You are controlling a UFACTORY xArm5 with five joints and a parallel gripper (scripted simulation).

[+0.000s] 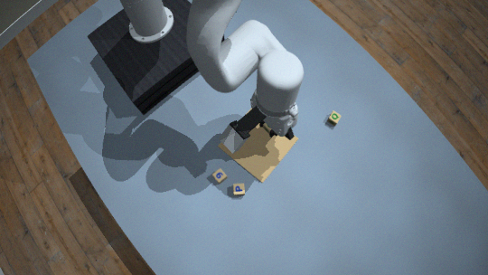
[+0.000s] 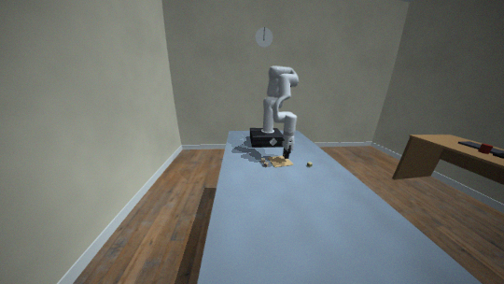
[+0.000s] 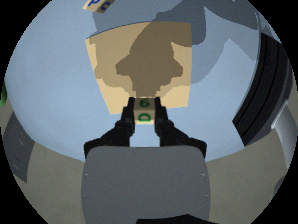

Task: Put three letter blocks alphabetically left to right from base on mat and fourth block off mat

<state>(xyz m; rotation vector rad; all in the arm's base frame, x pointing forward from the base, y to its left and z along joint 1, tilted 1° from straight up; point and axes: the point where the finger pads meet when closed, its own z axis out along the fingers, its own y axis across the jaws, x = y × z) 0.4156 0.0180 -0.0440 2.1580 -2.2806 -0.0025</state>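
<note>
Now: hand 4 cm to the left of the tan mat and 4 cm above it. Round my hand: block 1 cm below.
</note>
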